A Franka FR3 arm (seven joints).
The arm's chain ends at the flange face. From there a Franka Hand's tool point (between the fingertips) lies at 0.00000 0.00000 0.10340 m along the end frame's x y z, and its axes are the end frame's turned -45 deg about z.
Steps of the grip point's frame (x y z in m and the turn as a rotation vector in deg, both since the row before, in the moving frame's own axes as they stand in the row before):
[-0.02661 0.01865 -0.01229 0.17 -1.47 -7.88]
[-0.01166 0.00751 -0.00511 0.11 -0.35 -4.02]
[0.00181 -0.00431 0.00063 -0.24 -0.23 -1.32]
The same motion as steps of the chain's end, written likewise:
[-0.00366 0.03021 -0.01226 -0.92 -1.16 -7.88]
[-0.00236 0.01323 -0.00511 -0.17 -0.33 -4.02]
[-0.00179 -0.00493 0.00063 -0.33 0.01 -1.32]

